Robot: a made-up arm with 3 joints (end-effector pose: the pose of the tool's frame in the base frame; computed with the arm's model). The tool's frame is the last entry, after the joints. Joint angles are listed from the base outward.
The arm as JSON. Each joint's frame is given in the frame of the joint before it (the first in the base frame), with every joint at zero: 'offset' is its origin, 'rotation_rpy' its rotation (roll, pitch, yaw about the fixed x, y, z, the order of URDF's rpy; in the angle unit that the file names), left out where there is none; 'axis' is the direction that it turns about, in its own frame. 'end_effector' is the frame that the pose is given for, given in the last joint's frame.
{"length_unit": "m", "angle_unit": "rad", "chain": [
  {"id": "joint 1", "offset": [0.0, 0.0, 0.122], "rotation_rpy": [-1.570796, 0.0, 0.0], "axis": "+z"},
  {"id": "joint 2", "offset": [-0.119, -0.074, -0.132], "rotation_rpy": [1.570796, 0.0, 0.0], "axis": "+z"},
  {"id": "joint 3", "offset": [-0.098, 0.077, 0.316], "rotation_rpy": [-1.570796, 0.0, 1.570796], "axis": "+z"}
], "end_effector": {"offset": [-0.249, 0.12, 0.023], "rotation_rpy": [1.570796, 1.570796, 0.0]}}
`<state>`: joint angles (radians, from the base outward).
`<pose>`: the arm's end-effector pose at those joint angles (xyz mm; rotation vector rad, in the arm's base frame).
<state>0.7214 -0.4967 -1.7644</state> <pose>29.0 139.0 321.2 1.4696 0.0907 -0.9346</pose>
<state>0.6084 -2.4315 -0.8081</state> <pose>45.8 -46.8 244.9 -0.3211 -0.6429 -2.1689</pose>
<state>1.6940 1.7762 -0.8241</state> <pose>135.9 -249.6 196.2 2.0111 1.8356 0.8087</pose>
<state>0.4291 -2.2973 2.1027</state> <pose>309.6 -107.9 712.1 -1.3685 2.5187 -1.1305</pose>
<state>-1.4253 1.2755 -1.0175</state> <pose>-142.9 -233.7 -59.6 -0.0970 -0.5290 1.4350</pose>
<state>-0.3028 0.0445 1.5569</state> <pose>-417.0 -183.8 659.4 -1.5504 -0.2734 -0.2009</pose>
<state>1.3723 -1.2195 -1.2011</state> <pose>98.9 15.7 211.0 0.1302 0.3925 -1.4521</pose>
